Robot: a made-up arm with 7 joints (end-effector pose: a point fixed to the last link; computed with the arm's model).
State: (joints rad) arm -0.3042 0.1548 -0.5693 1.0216 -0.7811 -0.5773 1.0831
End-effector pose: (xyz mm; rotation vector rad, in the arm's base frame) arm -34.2 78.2 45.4 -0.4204 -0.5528 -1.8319
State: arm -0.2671 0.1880 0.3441 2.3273 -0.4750 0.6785 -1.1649
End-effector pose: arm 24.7 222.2 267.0 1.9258 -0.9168 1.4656
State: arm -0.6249 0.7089 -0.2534 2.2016 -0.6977 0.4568 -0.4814
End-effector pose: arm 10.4 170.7 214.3 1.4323 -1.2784 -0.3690
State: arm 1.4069 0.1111 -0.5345 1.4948 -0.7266 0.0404 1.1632
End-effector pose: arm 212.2 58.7 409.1 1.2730 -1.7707 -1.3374
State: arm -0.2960 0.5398 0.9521 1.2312 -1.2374 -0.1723 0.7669
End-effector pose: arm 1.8 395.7 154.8 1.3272 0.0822 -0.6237
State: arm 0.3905 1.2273 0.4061 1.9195 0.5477 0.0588 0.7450
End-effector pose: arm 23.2 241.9 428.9 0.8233 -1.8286 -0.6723
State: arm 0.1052 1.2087 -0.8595 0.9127 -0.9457 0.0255 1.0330
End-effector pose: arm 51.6 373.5 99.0 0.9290 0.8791 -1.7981
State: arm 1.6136 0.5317 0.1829 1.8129 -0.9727 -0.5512 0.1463
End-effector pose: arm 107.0 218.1 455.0 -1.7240 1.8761 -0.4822
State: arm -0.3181 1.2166 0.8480 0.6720 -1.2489 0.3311 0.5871
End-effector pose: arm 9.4 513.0 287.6 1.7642 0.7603 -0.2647
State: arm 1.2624 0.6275 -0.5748 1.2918 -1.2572 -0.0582 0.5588
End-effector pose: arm 283.2 201.3 345.0 2.2521 -1.1923 -0.9187
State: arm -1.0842 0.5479 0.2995 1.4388 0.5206 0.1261 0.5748
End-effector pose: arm -35.9 317.7 176.1 0.1970 -0.0073 0.0283
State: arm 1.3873 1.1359 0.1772 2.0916 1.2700 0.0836 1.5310
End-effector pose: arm -73.5 245.9 409.7 0.4126 -2.2283 -2.0202
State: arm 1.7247 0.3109 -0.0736 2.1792 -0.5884 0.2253 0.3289
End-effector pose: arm 50.8 156.7 445.4 -1.1035 2.6084 -0.6464
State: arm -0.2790 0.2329 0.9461 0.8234 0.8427 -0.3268 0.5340
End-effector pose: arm -75.7 410.1 125.6 0.3649 -0.8694 1.3596
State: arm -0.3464 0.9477 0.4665 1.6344 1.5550 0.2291 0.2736
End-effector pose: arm 77.1 367.6 352.6 -0.2570 -1.0022 0.5259
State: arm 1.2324 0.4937 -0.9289 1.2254 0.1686 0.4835 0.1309
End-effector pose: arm 282.4 114.0 341.2 0.9158 -1.3123 -0.4227
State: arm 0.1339 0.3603 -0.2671 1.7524 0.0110 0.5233 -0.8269
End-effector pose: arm 143.1 173.7 221.7 1.1263 -1.0221 0.6063
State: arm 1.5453 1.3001 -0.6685 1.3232 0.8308 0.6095 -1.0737
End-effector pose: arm 128.0 318.5 491.4 1.3210 -1.1366 1.6217
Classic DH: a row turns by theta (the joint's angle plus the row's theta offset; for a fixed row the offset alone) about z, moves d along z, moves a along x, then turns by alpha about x. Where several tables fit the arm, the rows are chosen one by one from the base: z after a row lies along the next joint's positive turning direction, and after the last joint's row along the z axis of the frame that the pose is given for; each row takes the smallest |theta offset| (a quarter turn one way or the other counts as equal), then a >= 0, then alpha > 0; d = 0 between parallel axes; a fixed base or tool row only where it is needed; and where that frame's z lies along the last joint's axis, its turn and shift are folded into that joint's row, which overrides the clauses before.
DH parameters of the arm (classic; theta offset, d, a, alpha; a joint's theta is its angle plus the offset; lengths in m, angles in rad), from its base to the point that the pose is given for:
base (fixed): 0 0.3391 -0.0201 1.5708
joint 1: -1.5708 -0.1374 0.0202 -1.5708
joint 2: 1.5708 -0.0485 0.0134 -1.5708
joint 3: -1.5708 -0.2131 0.0145 1.5708
joint 4: 0 -0.0476 0.0218 -1.5708
joint 5: 0 -0.1407 0.0202 -1.5708
joint 6: 1.5708 -0.0259 0.0281 -1.5708
joint 7: 1.095 -0.0423 0.0066 -1.957
tool (fixed): 1.488 -0.012 0 0

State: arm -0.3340 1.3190 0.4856 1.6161 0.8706 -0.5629 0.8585
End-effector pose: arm 68.4 284.3 420.0 0.4027 -1.6974 -0.8100
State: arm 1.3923 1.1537 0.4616 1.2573 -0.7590 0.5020 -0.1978
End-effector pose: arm 20.1 407.0 469.4 1.9421 -0.9301 1.8925
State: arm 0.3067 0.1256 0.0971 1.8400 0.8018 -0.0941 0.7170
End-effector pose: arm 104.6 242.5 286.3 -0.6815 -1.9156 0.0052
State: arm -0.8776 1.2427 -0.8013 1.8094 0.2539 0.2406 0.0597
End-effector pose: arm -63.1 198.2 172.0 0.2698 0.1255 -1.0961
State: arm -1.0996 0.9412 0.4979 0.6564 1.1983 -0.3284 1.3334
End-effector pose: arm -31.9 476.2 265.6 0.1696 -0.4261 0.1490
